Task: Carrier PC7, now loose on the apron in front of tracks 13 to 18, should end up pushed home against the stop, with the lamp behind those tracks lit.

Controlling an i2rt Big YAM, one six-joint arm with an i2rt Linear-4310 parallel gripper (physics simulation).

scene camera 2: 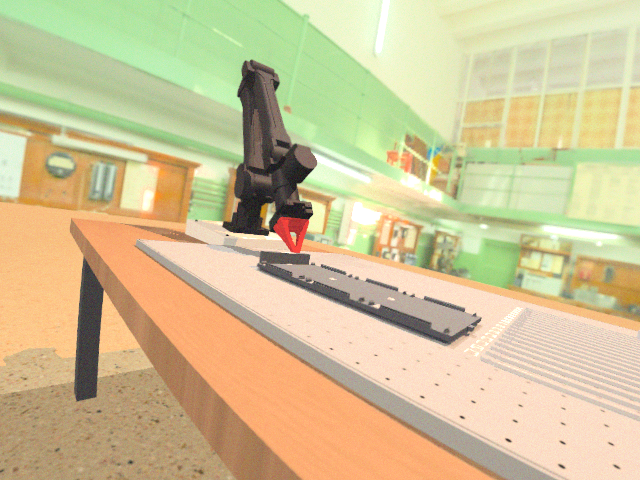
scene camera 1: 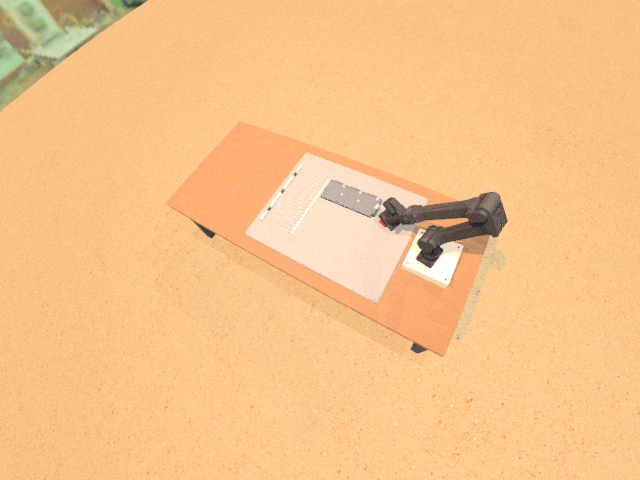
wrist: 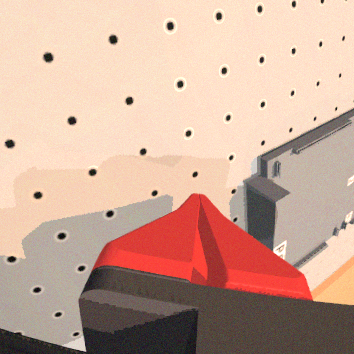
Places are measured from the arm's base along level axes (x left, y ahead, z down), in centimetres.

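Pixels of known places: gripper, between the fingertips: (scene camera 1: 379, 221) (wrist: 195, 204); arm's base, origin of its link: (scene camera 2: 245, 231) (scene camera 1: 429, 255).
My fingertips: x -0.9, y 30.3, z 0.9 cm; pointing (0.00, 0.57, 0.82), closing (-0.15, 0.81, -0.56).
Observation:
For each thing: its top centre in the pictures, then the offset to it from my fingertips. "*": a spot on its surface instead. Level surfaces: height alone.
- Carrier PC7, centre of its top: (scene camera 2: 359, 274) (scene camera 1: 350, 195) dx -2.9, dy +21.7, dz -1.1 cm
- pale board, height of its surface: dz +1.9 cm
- white segmented rail, a spot on its surface: (scene camera 1: 289, 181) * dx +9.7, dy +57.3, dz +0.5 cm
Carrier PC7 (scene camera 1: 351, 198) (scene camera 2: 361, 297) (wrist: 320, 185) is a long, dark grey flat plate with low side rails and an upright wall at its arm-side end. It lies flat on the perforated board, its far end close to the white number row before the tracks (scene camera 1: 294, 205) (scene camera 2: 578, 341). My gripper (scene camera 1: 382, 223) (scene camera 2: 295, 251) (wrist: 195, 204) is shut and empty, red fingertips together. It is low over the board on the arm side of the end wall, apart from it in the wrist view. Small dark green spots on the rail behind the tracks show no visible glow; the lamp cannot be made out.
The pale board (scene camera 1: 330, 248) (scene camera 2: 248, 289) (wrist: 100, 100) lies on an orange-brown table (scene camera 1: 217, 175) (scene camera 2: 155, 330). A white segmented rail (scene camera 1: 289, 181) runs behind the tracks. The arm stands on a white base block (scene camera 1: 442, 273) (scene camera 2: 201, 230) near one table end. The arm's shadow falls beside the gripper.

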